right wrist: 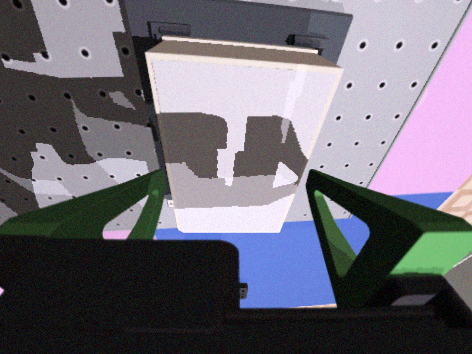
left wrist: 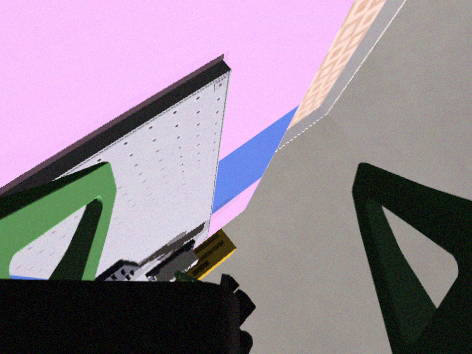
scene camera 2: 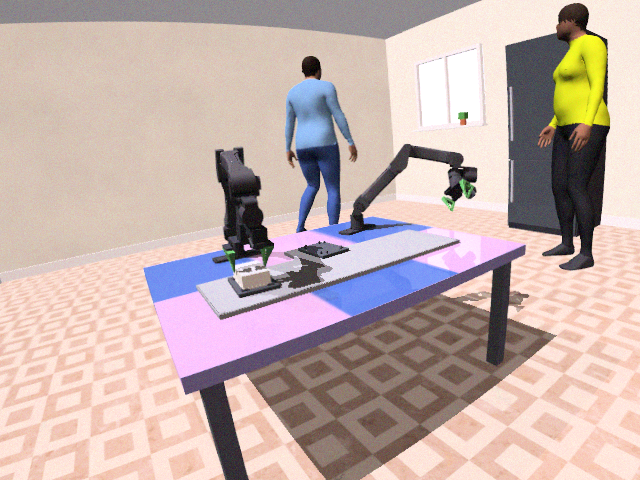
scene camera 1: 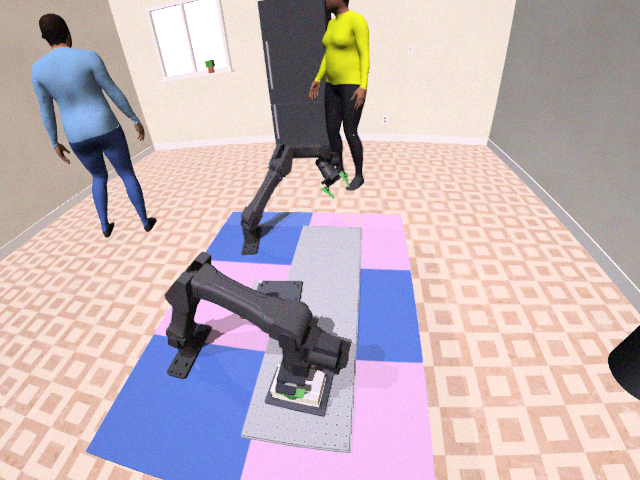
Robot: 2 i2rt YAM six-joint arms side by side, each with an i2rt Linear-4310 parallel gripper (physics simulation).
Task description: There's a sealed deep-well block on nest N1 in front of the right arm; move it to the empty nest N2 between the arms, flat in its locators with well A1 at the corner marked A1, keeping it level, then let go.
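Frame: origin at the left arm's base, x ahead, y left, z up, level; metres.
Seen in the pictures: left gripper, fingertip midpoint: (left wrist: 234, 176) (scene camera 2: 459, 204) (scene camera 1: 341, 193); right gripper, fingertip midpoint: (right wrist: 235, 177) (left wrist: 177, 274) (scene camera 2: 249, 269) (scene camera 1: 295, 381); left arm's base at its link origin: (scene camera 2: 357, 230) (scene camera 1: 252, 240); right arm's base at its link origin: (scene camera 2: 237, 256) (scene camera 1: 190, 350).
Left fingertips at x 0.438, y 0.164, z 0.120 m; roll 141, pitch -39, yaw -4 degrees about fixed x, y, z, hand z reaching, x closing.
Offsets run from my left fingertips to a thing's top centre. Level surfaces: height alone.
The sealed deep-well block @(0.215 m back, 0.880 m right, 0.054 m down) (scene camera 1: 315, 396) (scene camera 2: 253, 279) (right wrist: 225, 90), a cream box with a pale top, sits level on dark nest N1 @(0.215 m back, 0.880 m right, 0.090 m down) (scene camera 1: 305, 409) (scene camera 2: 268, 286) (right wrist: 240, 17). My right gripper (scene camera 1: 299, 390) (scene camera 2: 249, 266) (right wrist: 235, 177) is open, pointing down, with its green fingertips on either side of the block near its top, apart from it in the right wrist view. Empty nest N2 @(0.291 m back, 0.521 m right, 0.086 m down) (scene camera 1: 281, 289) (scene camera 2: 324, 249) is a dark plate with small raised locators. The right arm partly hides it in scene camera 1. My left gripper (scene camera 1: 340, 191) (scene camera 2: 461, 202) (left wrist: 234, 176) is open and empty, high beyond the board's far end.
A grey perforated board @(0.107 m down) (scene camera 1: 330, 258) (scene camera 2: 398, 248) (left wrist: 170, 150) runs along the blue-and-pink table @(0.120 m down) (scene camera 1: 387, 408) (scene camera 2: 206, 341). A yellow slotted object (left wrist: 220, 247) shows beyond the board in the left wrist view. Two people (scene camera 1: 80, 98) (scene camera 1: 346, 49) stand beyond the table.
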